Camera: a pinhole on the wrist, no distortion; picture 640 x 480 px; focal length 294.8 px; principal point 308.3 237.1 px. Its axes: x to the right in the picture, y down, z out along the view. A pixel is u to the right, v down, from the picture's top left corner.
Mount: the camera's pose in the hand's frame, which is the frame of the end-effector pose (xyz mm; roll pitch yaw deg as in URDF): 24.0 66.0 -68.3 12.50 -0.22 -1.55
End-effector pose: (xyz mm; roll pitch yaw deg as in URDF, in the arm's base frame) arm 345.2 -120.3 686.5 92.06 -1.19 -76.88
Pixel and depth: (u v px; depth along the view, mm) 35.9 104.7 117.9
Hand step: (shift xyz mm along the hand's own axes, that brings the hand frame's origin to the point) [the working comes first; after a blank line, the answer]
In the camera's frame: -108.9 -53.0 117.9

-87.4 -8.2 34.9
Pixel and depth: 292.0 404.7 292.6
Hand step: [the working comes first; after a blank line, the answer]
In the camera's frame: -16.2 166.3 292.6

9.3 165.5 253.3
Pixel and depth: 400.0 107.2 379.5
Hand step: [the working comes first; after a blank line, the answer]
In the camera's frame: 118.0 -167.2 379.5

134.1 -182.5 266.5
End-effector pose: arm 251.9 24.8 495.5 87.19 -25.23 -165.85
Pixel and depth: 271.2 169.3 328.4
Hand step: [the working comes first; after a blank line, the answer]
In the camera's frame: -41.3 -75.5 328.4

-22.4 -77.6 235.8
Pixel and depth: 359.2 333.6 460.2
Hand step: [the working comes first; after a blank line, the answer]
In the camera's frame: 79.5 150.6 460.2

102.9 111.3 413.9
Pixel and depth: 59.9 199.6 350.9
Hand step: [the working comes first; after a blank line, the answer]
In the camera's frame: -295.7 -44.6 350.9

-276.1 -45.5 263.5
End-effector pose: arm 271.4 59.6 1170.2 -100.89 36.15 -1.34
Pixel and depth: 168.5 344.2 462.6
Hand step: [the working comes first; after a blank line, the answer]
In the camera's frame: -219.4 168.1 462.6

-195.4 135.9 418.9
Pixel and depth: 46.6 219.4 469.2
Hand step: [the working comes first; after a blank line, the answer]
In the camera's frame: -416.5 -28.2 469.2

-397.6 -51.7 382.1
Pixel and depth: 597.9 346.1 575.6
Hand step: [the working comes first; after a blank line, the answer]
In the camera's frame: 565.4 212.8 575.6

589.2 133.9 541.9
